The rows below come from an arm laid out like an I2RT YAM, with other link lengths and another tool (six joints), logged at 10 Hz.
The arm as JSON. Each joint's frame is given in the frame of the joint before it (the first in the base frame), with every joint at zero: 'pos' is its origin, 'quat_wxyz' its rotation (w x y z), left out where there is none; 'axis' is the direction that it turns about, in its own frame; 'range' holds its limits. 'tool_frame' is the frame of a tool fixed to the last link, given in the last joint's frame.
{
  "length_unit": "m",
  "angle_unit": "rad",
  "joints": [
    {
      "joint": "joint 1",
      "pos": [
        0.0,
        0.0,
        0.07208
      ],
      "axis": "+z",
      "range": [
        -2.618,
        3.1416
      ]
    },
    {
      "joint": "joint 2",
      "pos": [
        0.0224,
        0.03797,
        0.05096
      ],
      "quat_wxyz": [
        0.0,
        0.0,
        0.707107,
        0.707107
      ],
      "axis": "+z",
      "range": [
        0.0,
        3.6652
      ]
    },
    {
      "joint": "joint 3",
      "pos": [
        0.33,
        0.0,
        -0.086
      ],
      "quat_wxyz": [
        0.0,
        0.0,
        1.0,
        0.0
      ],
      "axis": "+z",
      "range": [
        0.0,
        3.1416
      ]
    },
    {
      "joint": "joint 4",
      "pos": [
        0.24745,
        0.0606,
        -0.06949
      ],
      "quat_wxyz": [
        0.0,
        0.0,
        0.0,
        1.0
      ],
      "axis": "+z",
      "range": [
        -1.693,
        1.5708
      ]
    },
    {
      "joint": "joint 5",
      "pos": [
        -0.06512,
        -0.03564,
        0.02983
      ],
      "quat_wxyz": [
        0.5,
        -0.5,
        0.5,
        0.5
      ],
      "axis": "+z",
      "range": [
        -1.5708,
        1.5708
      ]
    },
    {
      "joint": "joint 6",
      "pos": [
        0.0,
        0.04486,
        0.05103
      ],
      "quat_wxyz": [
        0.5,
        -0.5,
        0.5,
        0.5
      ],
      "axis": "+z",
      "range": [
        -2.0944,
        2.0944
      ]
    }
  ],
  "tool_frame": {
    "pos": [
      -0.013,
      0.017,
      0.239
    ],
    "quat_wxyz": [
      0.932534,
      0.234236,
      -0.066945,
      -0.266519
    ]
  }
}
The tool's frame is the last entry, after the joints.
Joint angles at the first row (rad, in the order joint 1, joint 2, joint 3, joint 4, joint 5, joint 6):
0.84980 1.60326 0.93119 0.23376 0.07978 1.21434
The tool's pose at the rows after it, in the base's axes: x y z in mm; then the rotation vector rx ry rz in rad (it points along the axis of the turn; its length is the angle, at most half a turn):
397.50 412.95 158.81 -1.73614 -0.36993 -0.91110
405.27 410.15 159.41 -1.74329 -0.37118 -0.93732
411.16 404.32 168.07 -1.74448 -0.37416 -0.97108
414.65 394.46 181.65 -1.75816 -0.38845 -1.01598
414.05 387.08 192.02 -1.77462 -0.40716 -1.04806
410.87 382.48 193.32 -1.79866 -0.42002 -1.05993
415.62 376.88 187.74 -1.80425 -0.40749 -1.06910
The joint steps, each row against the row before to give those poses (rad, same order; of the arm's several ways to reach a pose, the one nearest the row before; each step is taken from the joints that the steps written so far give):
-0.01243 0.03248 0.00183 0.03279 -0.02043 0.00519
-0.00305 0.00902 0.00578 0.00818 0.02000 -0.01069
-0.00294 -0.01282 0.00626 -0.00623 0.02231 -0.01301
0.00500 -0.03035 0.01361 -0.03557 0.04094 -0.02502
0.01163 -0.02704 0.01223 -0.03794 0.03772 -0.02298
0.01479 -0.01323 0.00668 -0.03338 0.03103 -0.01187
-0.01238 0.00561 -0.01719 0.02220 0.00135 0.00117

